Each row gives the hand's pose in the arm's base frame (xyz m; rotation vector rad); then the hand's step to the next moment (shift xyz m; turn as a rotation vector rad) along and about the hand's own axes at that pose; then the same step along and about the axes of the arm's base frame.
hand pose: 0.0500 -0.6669 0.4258 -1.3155 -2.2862 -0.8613
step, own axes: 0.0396 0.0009 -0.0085 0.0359 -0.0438 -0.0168
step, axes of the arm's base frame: -0.0189 0.0202 0.0296 -0.0557 -0.0047 0.0192
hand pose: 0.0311 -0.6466 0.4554 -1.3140 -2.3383 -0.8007
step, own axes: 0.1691 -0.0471 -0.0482 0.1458 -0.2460 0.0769
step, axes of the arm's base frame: -0.1264 0.0631 0.1148 -0.2874 0.0432 -0.0567
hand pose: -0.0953 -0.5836 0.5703 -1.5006 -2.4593 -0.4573
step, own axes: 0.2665 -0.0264 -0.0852 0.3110 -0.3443 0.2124
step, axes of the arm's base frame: -0.1416 0.1756 0.1675 -0.4536 0.1876 -0.1393
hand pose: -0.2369 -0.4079 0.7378 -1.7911 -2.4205 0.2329
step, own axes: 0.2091 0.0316 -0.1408 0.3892 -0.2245 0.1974
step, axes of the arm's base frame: -0.0049 0.2163 0.1332 -0.3613 0.2976 -0.1475
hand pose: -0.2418 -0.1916 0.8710 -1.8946 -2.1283 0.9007
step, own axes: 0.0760 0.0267 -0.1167 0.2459 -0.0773 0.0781
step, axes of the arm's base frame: 0.0654 0.1108 0.0597 -0.1505 0.2047 -0.0893
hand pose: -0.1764 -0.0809 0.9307 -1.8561 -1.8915 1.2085
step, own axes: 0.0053 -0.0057 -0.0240 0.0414 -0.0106 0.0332
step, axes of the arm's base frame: 0.0110 0.0149 0.0171 -0.0370 0.0264 -0.0294
